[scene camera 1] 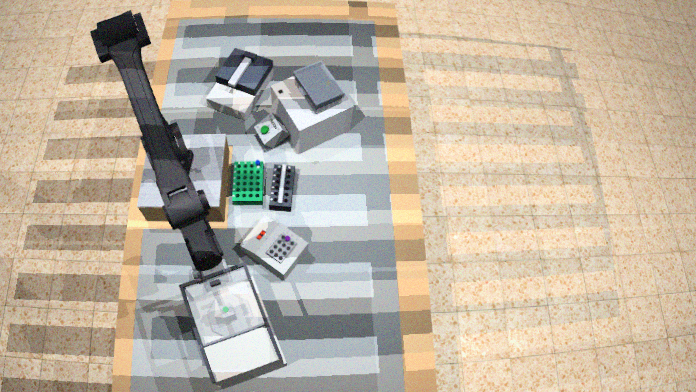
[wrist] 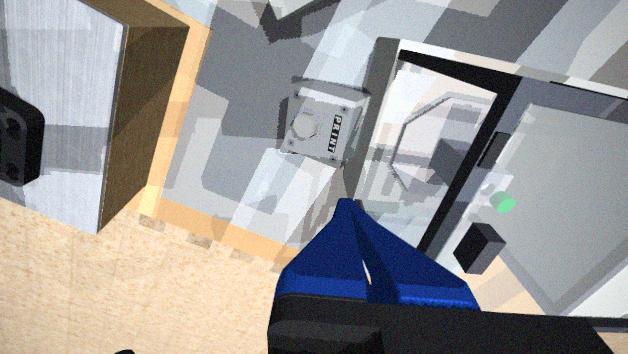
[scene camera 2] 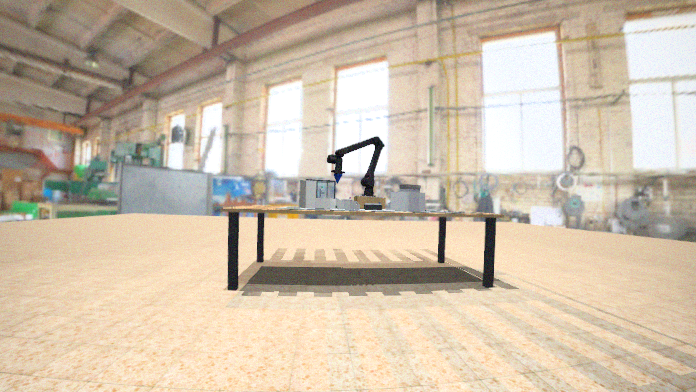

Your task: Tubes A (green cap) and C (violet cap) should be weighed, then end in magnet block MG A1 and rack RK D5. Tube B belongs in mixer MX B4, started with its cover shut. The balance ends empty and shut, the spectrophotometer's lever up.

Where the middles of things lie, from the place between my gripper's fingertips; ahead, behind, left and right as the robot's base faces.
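Position of my gripper relative to the balance (scene camera 1: 256, 352): 15 cm to the left of it, 7 cm short of it, 9 cm above it.
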